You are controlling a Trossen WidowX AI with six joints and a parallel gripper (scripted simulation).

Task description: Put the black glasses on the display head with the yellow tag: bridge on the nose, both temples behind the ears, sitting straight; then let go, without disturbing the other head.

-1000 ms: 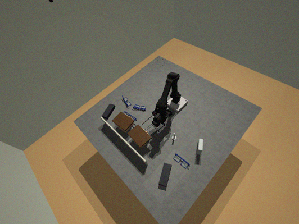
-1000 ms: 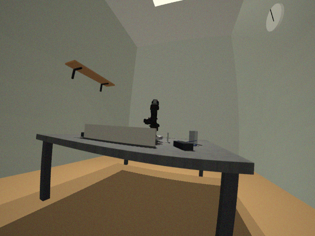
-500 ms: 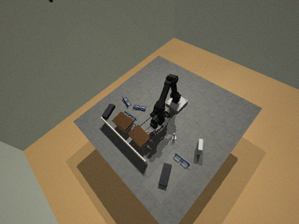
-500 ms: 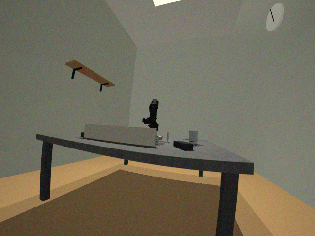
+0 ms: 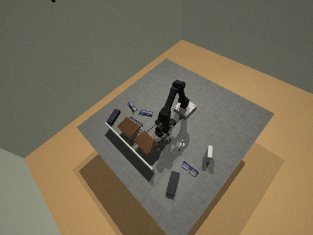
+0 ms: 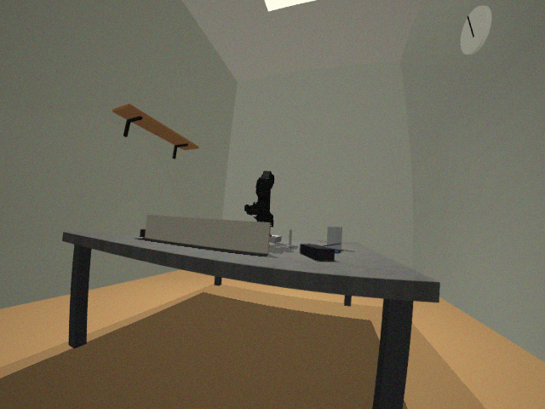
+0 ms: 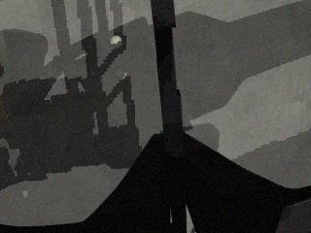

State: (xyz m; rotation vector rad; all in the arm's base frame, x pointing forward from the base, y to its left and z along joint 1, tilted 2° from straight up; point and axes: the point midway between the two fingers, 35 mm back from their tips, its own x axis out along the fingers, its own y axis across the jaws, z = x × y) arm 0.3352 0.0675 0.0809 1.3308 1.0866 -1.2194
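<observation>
The brown head is 150 mm ahead of my gripper tip, 60 mm to the right of it and 10 mm below it. The rest, counted from my gripper tip: long white board (280 mm ahead, 170 mm to the right, 10 mm below); then white box (370 mm to the left, 70 mm behind, 10 mm below); then white stand (150 mm to the left, 40 mm below, 20 mm behind).
</observation>
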